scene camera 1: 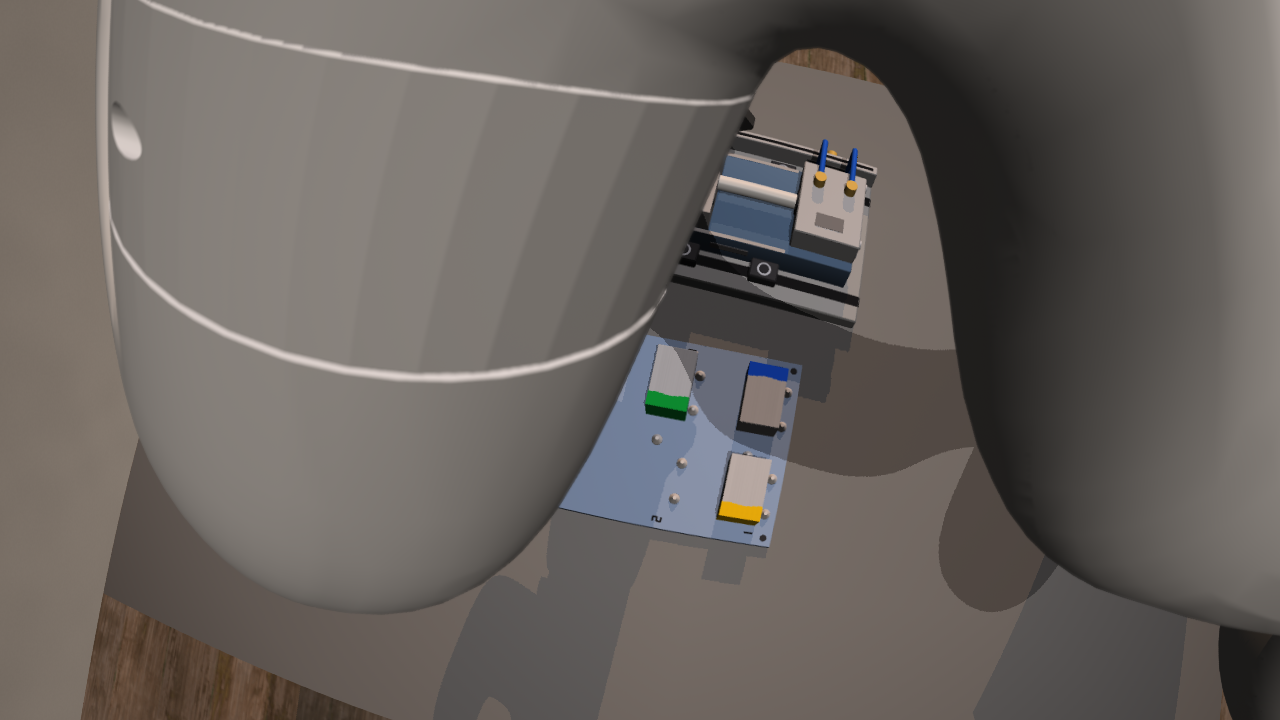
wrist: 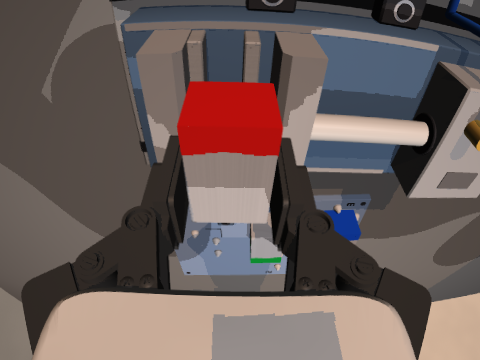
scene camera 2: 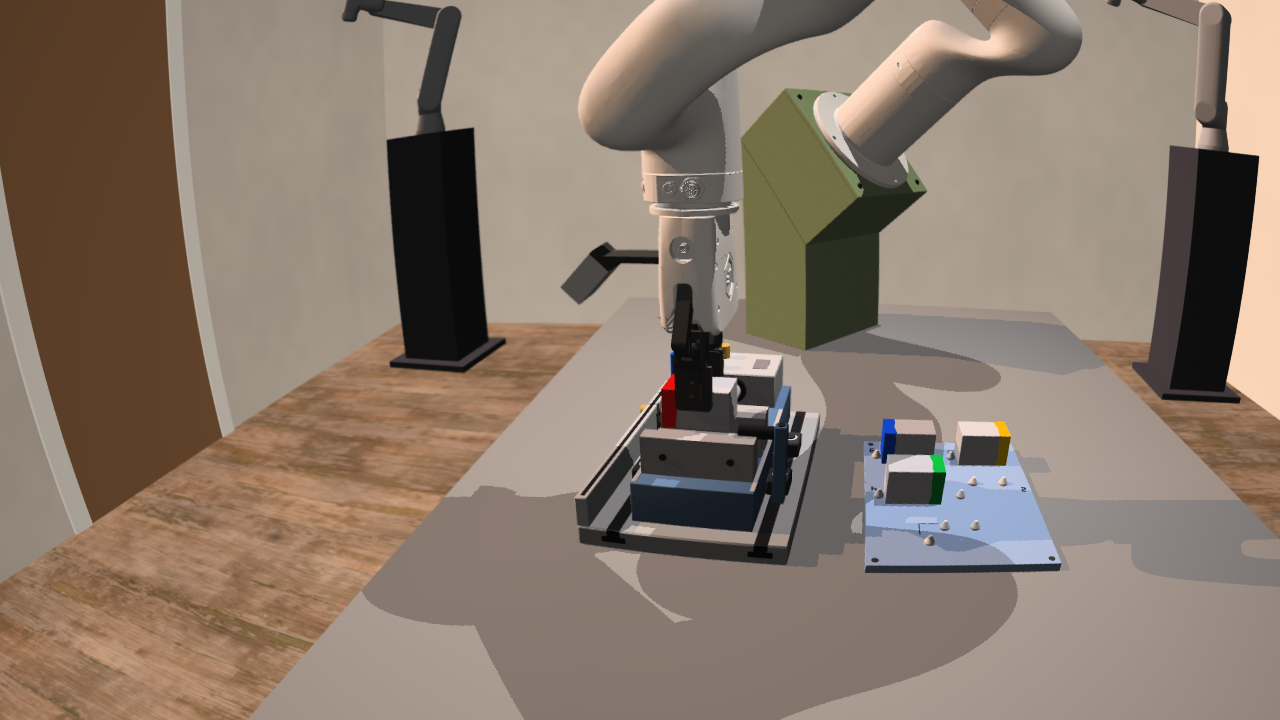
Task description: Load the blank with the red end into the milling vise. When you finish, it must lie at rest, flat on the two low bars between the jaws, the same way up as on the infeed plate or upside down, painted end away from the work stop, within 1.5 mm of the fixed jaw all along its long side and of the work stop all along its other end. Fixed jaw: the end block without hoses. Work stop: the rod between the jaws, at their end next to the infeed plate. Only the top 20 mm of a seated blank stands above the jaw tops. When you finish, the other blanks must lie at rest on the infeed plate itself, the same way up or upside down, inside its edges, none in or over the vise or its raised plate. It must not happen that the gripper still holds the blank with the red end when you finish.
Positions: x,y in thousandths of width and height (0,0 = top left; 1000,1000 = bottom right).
Labels:
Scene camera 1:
yellow-ended blank: 581,685
green-ended blank: 523,542

